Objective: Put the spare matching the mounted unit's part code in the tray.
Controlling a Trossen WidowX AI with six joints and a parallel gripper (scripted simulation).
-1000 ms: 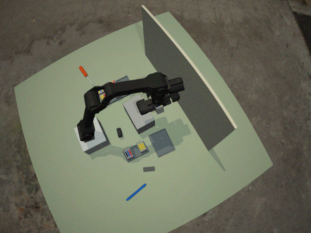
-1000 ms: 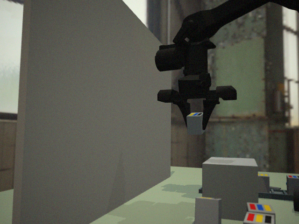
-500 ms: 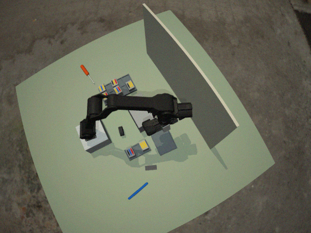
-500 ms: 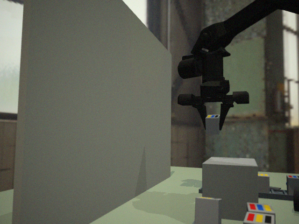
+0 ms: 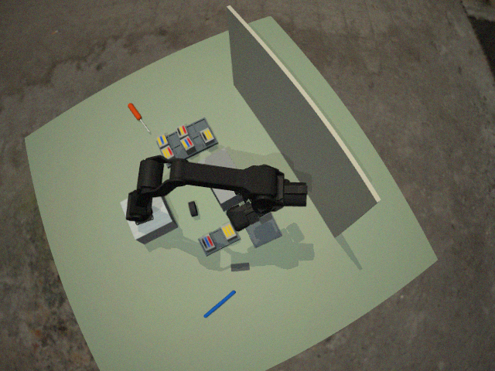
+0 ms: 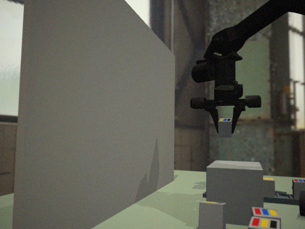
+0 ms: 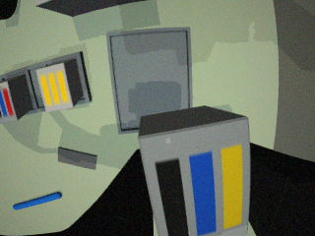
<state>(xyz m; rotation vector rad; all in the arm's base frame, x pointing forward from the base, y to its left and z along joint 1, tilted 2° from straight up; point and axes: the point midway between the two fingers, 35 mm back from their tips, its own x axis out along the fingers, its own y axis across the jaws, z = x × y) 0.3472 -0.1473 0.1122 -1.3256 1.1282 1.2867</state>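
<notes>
The grey tray is 16 cm below my gripper tip. Also, from my gripper tip: black tape roll: 19 cm behind, 14 cm below, 12 cm to the left; dark panel: 21 cm to the left, 17 cm ahead, 6 cm above; mounted unit: 18 cm to the left, 11 cm below, 6 cm behind.
</notes>
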